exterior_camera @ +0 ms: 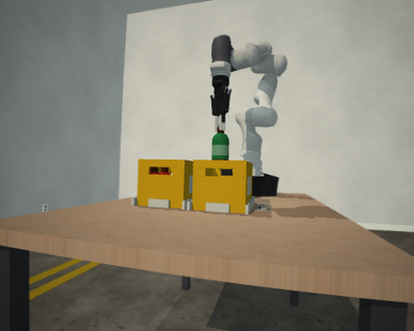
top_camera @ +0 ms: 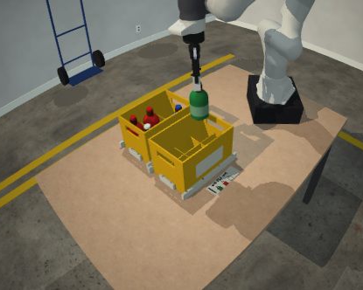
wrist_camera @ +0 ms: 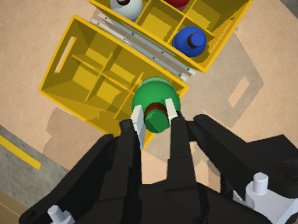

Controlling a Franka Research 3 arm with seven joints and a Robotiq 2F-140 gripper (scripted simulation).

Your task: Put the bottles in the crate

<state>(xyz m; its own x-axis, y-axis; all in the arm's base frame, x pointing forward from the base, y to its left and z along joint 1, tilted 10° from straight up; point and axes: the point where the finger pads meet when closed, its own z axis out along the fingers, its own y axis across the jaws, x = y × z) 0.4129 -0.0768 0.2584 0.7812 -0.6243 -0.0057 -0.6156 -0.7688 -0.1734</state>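
The green bottle is 80 mm below my hand. Round my hand: red-label bottle 260 mm below, 210 mm to the right, 100 mm ahead; white-capped bottle 260 mm below, 170 mm ahead, 110 mm to the right; blue-label bottle 260 mm below, 130 mm to the right.
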